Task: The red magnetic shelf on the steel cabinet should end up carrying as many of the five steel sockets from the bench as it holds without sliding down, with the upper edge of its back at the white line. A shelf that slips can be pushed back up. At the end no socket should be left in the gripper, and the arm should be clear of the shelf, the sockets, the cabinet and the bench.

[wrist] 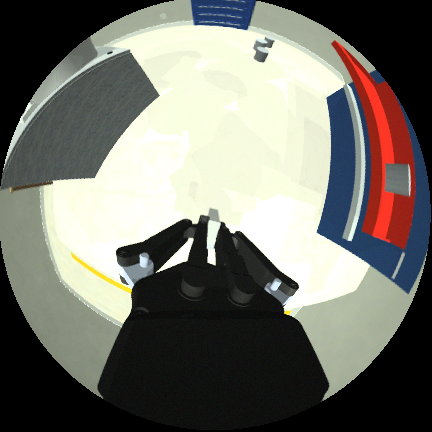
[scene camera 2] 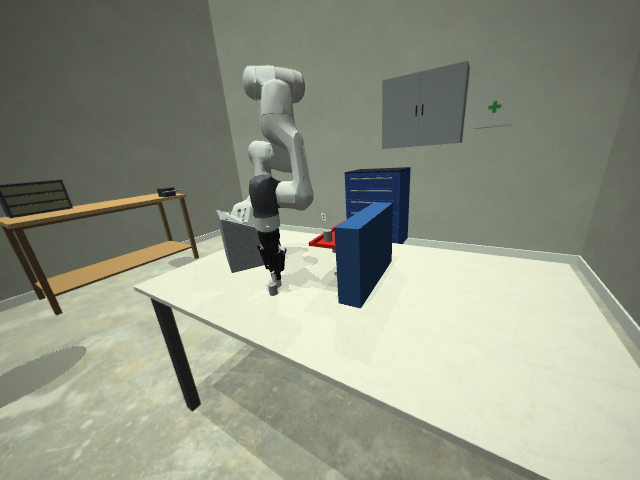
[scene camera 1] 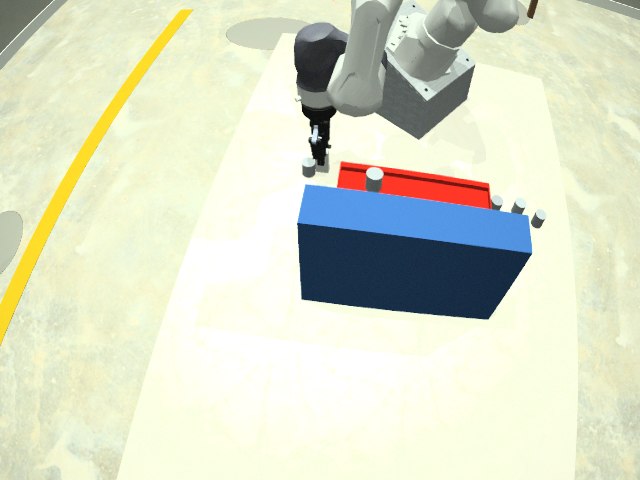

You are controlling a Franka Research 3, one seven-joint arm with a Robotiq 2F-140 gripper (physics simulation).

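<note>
The red shelf [scene camera 1: 439,191] [scene camera 2: 316,244] [wrist: 382,145] is on the face of the blue cabinet [scene camera 1: 413,268] [scene camera 2: 367,258] [wrist: 342,150]. It carries one upright grey socket [scene camera 1: 374,179] [scene camera 2: 327,235] [wrist: 398,179]. A short piece of white line [wrist: 398,265] shows beside the shelf in the wrist view. My gripper [scene camera 1: 320,162] [scene camera 2: 277,281] [wrist: 210,216] is shut, empty and low over the bench. Another socket [scene camera 1: 308,167] [scene camera 2: 272,289] stands on the bench close beside the fingertips; it does not show in the wrist view. Three more sockets [scene camera 1: 496,202] [scene camera 1: 519,205] [scene camera 1: 538,218] stand past the shelf's far end.
The robot's grey base block [scene camera 1: 423,108] [scene camera 2: 240,245] [wrist: 85,115] stands on the pale bench [scene camera 1: 361,387] [scene camera 2: 465,335]. A light horizontal strip [wrist: 360,165] runs along the cabinet face below the shelf. A blue drawer unit [scene camera 2: 377,180] [wrist: 223,12] stands beyond the bench.
</note>
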